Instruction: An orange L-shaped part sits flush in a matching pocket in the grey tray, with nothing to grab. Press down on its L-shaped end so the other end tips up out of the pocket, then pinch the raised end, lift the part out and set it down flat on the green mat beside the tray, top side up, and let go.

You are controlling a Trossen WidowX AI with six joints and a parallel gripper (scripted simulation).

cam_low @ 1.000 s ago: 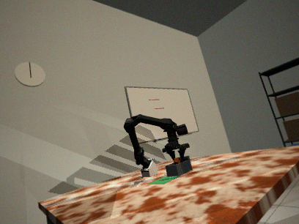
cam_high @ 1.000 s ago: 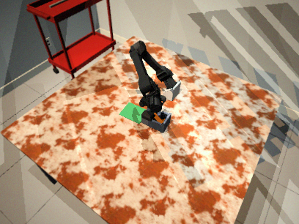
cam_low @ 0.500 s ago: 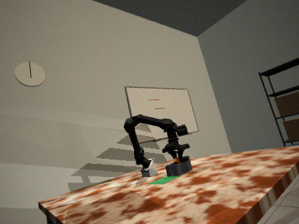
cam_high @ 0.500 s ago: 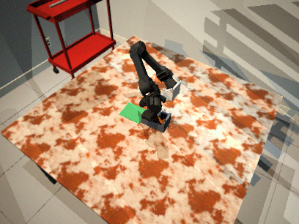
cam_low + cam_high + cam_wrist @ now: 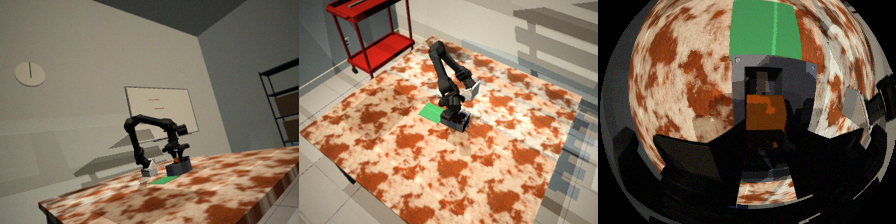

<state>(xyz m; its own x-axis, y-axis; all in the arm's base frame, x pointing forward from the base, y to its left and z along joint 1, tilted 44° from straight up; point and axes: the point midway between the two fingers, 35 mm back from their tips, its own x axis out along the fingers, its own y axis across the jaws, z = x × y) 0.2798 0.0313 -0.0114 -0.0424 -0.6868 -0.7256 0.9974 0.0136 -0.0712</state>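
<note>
Now: the green mat 15 cm to the right of my gripper tip, 9 cm below it and 1 cm behind it. Also, from my gripper tip: orange L-shaped part: 3 cm to the left, 3 cm below, 2 cm behind.
</note>
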